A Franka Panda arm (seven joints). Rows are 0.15 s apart.
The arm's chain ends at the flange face. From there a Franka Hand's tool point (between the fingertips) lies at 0.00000 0.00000 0.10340 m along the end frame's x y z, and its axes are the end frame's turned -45 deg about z.
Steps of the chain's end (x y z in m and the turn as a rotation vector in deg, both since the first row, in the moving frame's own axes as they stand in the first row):
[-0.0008 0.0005 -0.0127 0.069 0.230 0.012]
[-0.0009 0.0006 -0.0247 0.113 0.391 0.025]
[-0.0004 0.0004 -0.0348 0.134 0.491 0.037]
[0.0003 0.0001 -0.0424 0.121 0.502 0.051]
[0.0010 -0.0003 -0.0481 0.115 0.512 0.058]
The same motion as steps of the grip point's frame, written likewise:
[-0.0005 0.0000 -0.0127 -0.114 0.211 0.012]
[-0.0004 0.0001 -0.0247 -0.197 0.356 0.025]
[0.0002 0.0005 -0.0348 -0.252 0.442 0.037]
[0.0009 0.0008 -0.0424 -0.269 0.441 0.051]
[0.0017 0.0010 -0.0481 -0.281 0.443 0.058]

